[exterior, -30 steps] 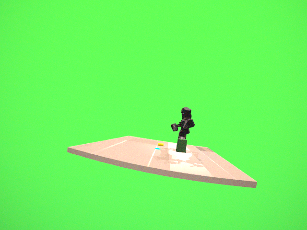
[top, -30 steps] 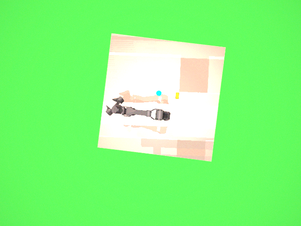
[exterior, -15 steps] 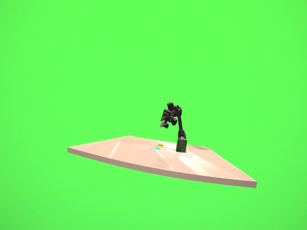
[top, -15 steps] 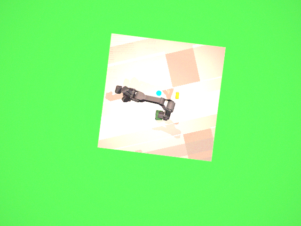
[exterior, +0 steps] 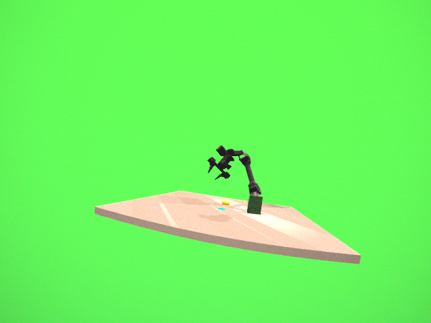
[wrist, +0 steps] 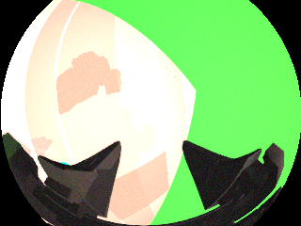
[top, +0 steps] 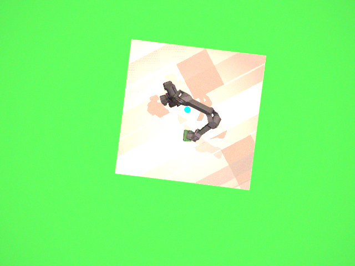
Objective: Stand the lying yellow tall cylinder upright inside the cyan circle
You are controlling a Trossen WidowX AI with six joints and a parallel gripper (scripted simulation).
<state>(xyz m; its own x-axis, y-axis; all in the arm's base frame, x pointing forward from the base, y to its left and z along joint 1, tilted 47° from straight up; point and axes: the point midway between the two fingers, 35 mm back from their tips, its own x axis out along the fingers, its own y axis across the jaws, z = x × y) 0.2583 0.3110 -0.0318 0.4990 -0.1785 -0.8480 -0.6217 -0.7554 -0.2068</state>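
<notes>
The yellow cylinder lies 4 cm behind my gripper tip, 40 cm to the right of it and 23 cm below it. Also, from my gripper tip: cyan circle 6 cm behind, 20 cm to the right, 24 cm below.
</notes>
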